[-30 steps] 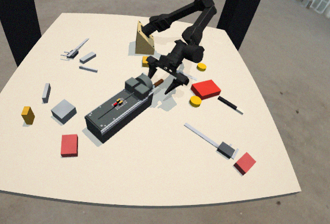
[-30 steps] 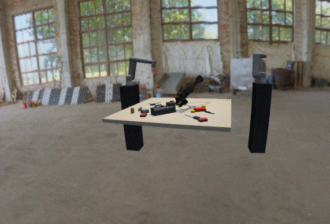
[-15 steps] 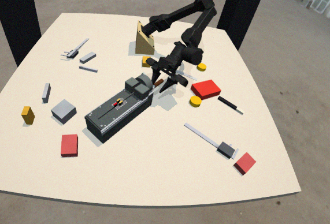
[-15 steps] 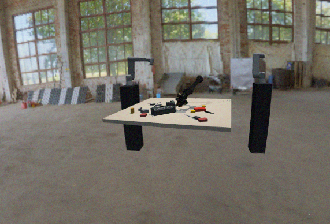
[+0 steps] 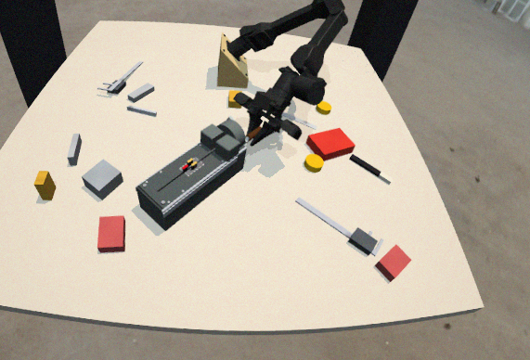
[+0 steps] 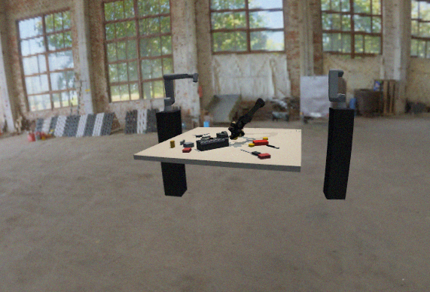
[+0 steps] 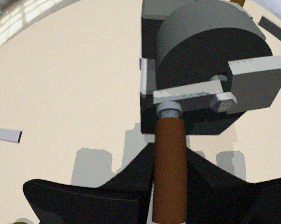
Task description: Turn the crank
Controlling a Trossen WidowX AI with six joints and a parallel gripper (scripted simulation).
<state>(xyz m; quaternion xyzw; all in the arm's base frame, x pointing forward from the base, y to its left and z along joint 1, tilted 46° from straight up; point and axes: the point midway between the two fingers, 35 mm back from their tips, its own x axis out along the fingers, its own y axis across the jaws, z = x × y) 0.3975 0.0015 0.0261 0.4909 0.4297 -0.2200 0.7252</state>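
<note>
The crank is 3 cm above my gripper tip, 1 cm to the right of it and 1 cm behind it. From my gripper tip the other things lie so: brown handle: 2 cm above, 1 cm to the left, 1 cm behind; then grey bar: 18 cm to the left, 17 cm behind, 5 cm below; then red pointer: 16 cm to the right, 10 cm ahead, 3 cm above.
</note>
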